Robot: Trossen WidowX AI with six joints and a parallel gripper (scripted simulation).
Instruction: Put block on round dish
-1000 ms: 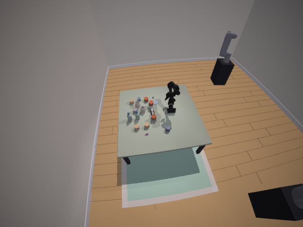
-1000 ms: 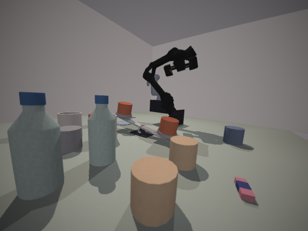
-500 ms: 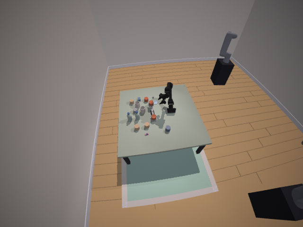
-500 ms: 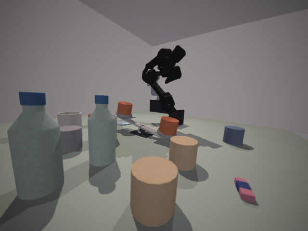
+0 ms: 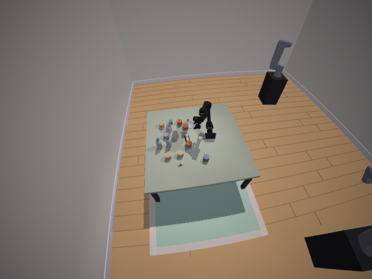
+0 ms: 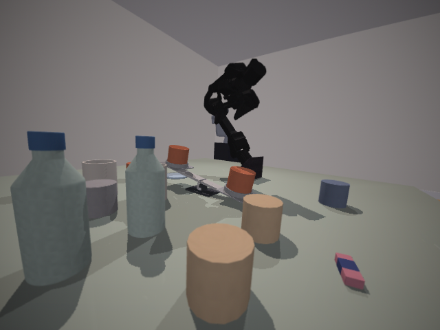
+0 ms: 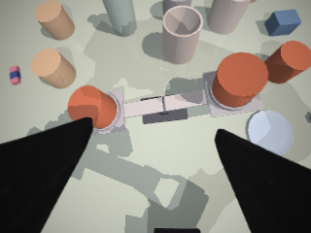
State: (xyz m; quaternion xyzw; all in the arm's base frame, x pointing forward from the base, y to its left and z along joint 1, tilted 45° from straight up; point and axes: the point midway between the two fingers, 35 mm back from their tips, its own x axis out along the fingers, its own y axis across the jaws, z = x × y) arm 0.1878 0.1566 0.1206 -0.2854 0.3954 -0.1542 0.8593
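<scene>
Now: the pale teal block 19 cm below my gripper tip, 13 cm to the left of it and 7 cm ahead of it. From my gripper tip the other things lie so: balance 21 cm below, 9 cm ahead, 1 cm to the right; balance beam 19 cm below, 9 cm ahead, 1 cm to the right; pale blue round dish 24 cm to the right, 23 cm below, 3 cm ahead.
</scene>
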